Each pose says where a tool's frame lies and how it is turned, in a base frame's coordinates. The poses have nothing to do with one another.
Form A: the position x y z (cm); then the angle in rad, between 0 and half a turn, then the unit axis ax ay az.
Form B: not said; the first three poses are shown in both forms.
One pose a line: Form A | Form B
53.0 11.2 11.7 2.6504 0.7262 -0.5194 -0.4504 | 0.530 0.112 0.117 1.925 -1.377 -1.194
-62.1 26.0 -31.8 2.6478 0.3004 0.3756 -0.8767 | -0.621 0.260 -0.318 0.795 0.995 -2.321
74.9 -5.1 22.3 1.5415 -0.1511 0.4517 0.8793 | 0.749 -0.051 0.223 -0.233 0.696 1.355
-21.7 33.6 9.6 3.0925 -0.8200 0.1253 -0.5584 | -0.217 0.336 0.096 -2.536 0.388 -1.727
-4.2 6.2 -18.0 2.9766 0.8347 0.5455 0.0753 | -0.042 0.062 -0.180 2.485 1.624 0.224
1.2 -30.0 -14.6 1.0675 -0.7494 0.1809 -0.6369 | 0.012 -0.300 -0.146 -0.800 0.193 -0.680
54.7 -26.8 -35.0 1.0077 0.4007 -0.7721 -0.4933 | 0.547 -0.268 -0.350 0.404 -0.778 -0.497
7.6 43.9 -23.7 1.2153 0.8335 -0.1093 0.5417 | 0.076 0.439 -0.237 1.013 -0.133 0.658
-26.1 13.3 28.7 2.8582 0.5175 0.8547 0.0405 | -0.261 0.133 0.287 1.479 2.443 0.116
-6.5 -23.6 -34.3 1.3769 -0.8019 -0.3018 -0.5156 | -0.065 -0.236 -0.343 -1.104 -0.416 -0.710
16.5 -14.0 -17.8 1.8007 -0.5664 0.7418 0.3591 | 0.165 -0.140 -0.178 -1.020 1.336 0.647
